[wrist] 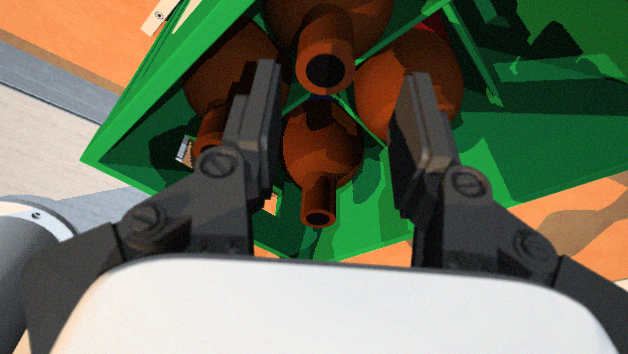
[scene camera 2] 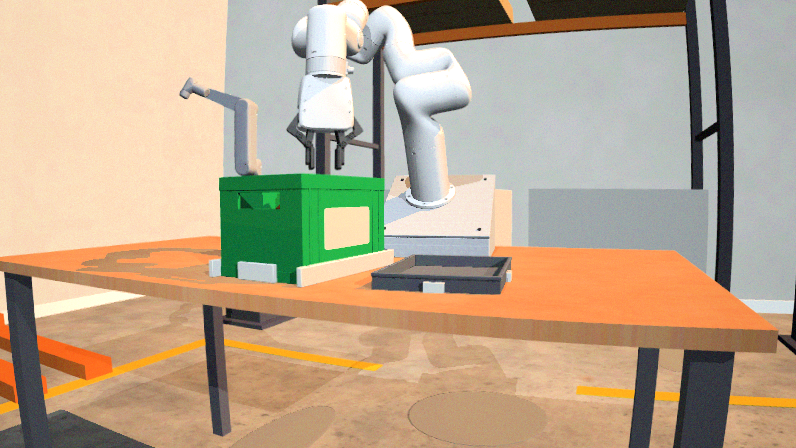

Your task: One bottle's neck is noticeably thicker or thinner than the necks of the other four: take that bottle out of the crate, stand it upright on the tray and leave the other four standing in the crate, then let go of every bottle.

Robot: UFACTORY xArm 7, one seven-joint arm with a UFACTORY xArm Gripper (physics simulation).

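Pixels of known places: gripper, between the fingertips: (wrist: 338, 98) (scene camera 2: 324, 169); arm's base, origin of its link: (wrist: 16, 249) (scene camera 2: 430, 195).
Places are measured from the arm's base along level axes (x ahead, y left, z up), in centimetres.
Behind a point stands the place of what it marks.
Note:
The green crate (scene camera 2: 261, 233) {x 54.5, y -10.1, z -6.3 cm} (wrist: 170, 75) {x 36.7, y -0.9, z 3.3 cm} stands on the table. In the wrist view, four brown bottles show in it: one at the top centre (wrist: 325, 30) {x 41.6, y -4.7, z 1.0 cm}, one at the left (wrist: 235, 65) {x 34.9, y -4.0, z -2.5 cm}, one at the lower centre (wrist: 322, 145) {x 34.0, y -12.4, z -2.5 cm} and one at the right (wrist: 377, 95) {x 39.7, y -11.4, z -2.5 cm}. The top one's neck looks widest, the lower one's narrow; distances differ, so I cannot tell which is odd. The fingers hide parts of the left and right bottles. A fifth cannot be made out. My gripper (scene camera 2: 324, 166) {x 41.6, y -5.5, z 4.6 cm} (wrist: 338, 98) {x 41.6, y -5.5, z 4.6 cm} is half open and empty above the crate. The dark tray (scene camera 2: 467, 286) {x 52.1, y 24.1, z -13.2 cm} holds no bottle.
White strips (scene camera 2: 256, 271) {x 55.7, y -10.4, z -12.6 cm} (scene camera 2: 345, 268) {x 44.5, y 0.2, z -12.8 cm} edge the crate's foot on the wooden table (scene camera 2: 584, 283) {x 38.6, y 39.9, z -14.2 cm}. Green dividers stand between bottles inside the crate. The arm's sloped base plate (scene camera 2: 445, 217) {x 7.3, y 6.3, z -5.3 cm} is behind the tray. A smaller grey arm (scene camera 2: 245, 133) shows behind the crate at the left.

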